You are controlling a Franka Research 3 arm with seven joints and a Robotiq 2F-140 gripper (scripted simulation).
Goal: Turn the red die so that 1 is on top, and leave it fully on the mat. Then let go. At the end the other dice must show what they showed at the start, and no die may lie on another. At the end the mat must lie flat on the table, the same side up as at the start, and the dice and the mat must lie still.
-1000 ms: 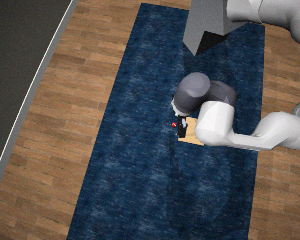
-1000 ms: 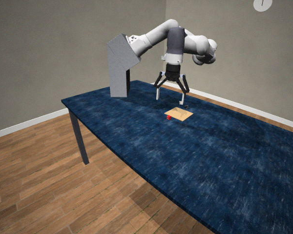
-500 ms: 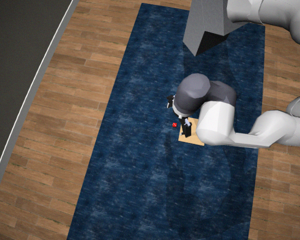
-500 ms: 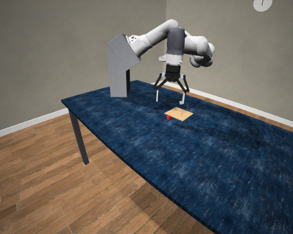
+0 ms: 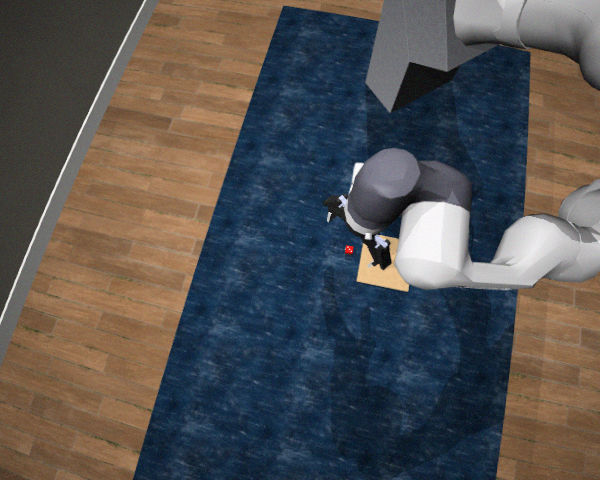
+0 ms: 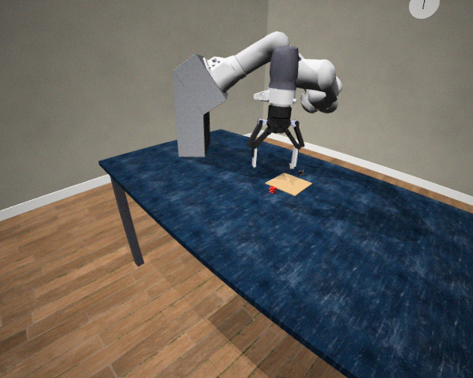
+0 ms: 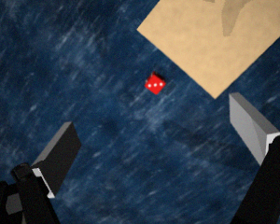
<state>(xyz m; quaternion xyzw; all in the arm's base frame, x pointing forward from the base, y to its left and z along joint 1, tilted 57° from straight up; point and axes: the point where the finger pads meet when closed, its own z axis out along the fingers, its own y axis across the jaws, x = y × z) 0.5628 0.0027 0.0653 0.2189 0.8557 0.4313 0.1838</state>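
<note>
The red die is 1 cm to the left of my hand and 11 cm below it. Also, from my hand: white die 17 cm behind, 21 cm to the left, 11 cm below; then black die 10 cm behind, 21 cm to the left, 11 cm below; then tan mat 4 cm behind, 10 cm to the left, 12 cm below.
</note>
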